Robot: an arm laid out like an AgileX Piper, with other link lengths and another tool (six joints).
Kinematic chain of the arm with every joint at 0, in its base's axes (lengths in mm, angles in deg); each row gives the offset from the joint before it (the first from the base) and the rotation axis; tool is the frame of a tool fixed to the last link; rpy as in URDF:
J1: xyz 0 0 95.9 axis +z
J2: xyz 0 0 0 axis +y
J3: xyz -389.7 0 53.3 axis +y
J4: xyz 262.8 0 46.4 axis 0.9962 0 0.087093
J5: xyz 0 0 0 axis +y
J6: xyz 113.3 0 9.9 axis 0.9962 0 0.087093
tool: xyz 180.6 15 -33.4 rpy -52.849 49.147 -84.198
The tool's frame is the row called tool.
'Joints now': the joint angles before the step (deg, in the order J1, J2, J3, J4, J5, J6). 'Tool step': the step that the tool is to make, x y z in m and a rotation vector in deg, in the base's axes. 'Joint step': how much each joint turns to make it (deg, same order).
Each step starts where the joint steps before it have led.
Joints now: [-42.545, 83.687, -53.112, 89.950, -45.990, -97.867]
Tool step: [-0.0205, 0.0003, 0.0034, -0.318, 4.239, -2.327]
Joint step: [0.003, 0.001, -0.010, 0.842, -3.460, -3.912]
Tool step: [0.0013, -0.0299, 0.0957, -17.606, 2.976, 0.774]
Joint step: [-0.014, 0.000, -1.919, -19.195, -6.649, 8.603]
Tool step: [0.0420, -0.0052, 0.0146, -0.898, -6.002, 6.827]
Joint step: [0.008, -0.001, -2.662, -3.093, 6.339, 6.038]
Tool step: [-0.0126, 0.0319, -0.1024, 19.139, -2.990, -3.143]
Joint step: [0.011, 0.002, 1.959, 23.621, 4.542, -11.015]
